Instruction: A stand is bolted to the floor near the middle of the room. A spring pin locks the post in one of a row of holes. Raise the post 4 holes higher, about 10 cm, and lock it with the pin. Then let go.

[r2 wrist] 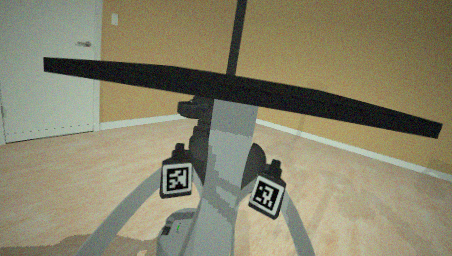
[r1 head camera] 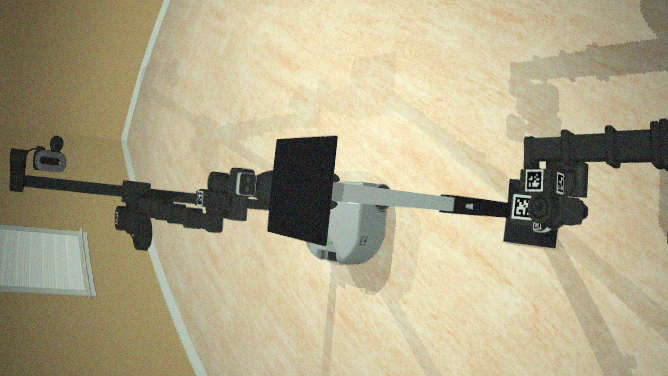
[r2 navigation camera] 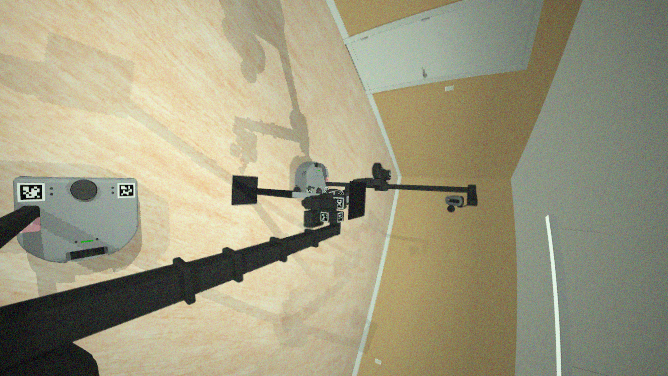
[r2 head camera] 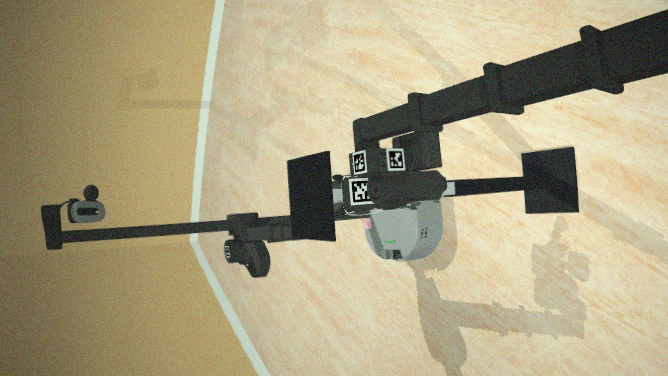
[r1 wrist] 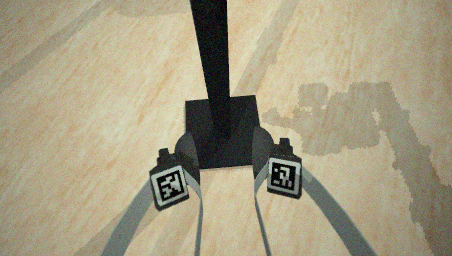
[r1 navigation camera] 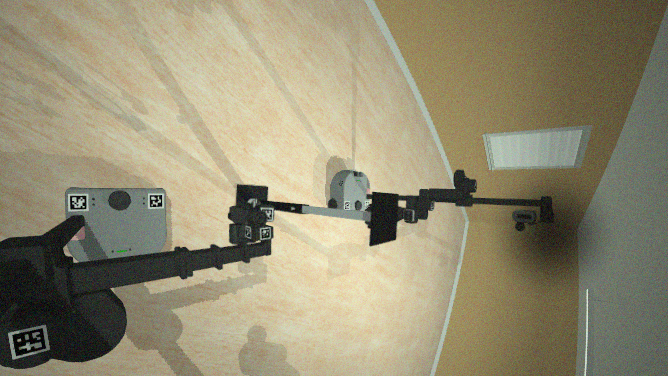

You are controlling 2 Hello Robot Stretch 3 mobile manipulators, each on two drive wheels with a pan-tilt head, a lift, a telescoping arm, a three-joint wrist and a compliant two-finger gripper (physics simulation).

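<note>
The stand's grey post (r1 head camera: 395, 195) (r2 wrist: 230, 130) rises from a black sleeve (r1 head camera: 487, 206) (r1 wrist: 215, 60) (r2 head camera: 487, 187) on a black base plate (r1 wrist: 205, 157) (r2 head camera: 560, 200). A black top plate (r1 head camera: 302, 185) (r2 head camera: 311, 195) (r2 wrist: 150, 75) caps it. A small light pin knob (r1 head camera: 469, 206) shows on the sleeve; its lock and the holes cannot be made out. The r1 gripper (r1 wrist: 225, 150) is open and empty, pointing down beside the sleeve above the base plate. The r2 gripper (r2 wrist: 226, 160) has its pads against both sides of the post, under the top plate, and looks shut on it.
The r2 base (r1 head camera: 357, 225) (r2 navigation camera: 100, 215) and the r1 base (r1 navigation camera: 117, 225) (r2 head camera: 407, 230) stand on opposite sides of the stand, their arms extended towards it. A window (r1 head camera: 42, 260) and a door (r2 navigation camera: 440, 55) are in the walls behind.
</note>
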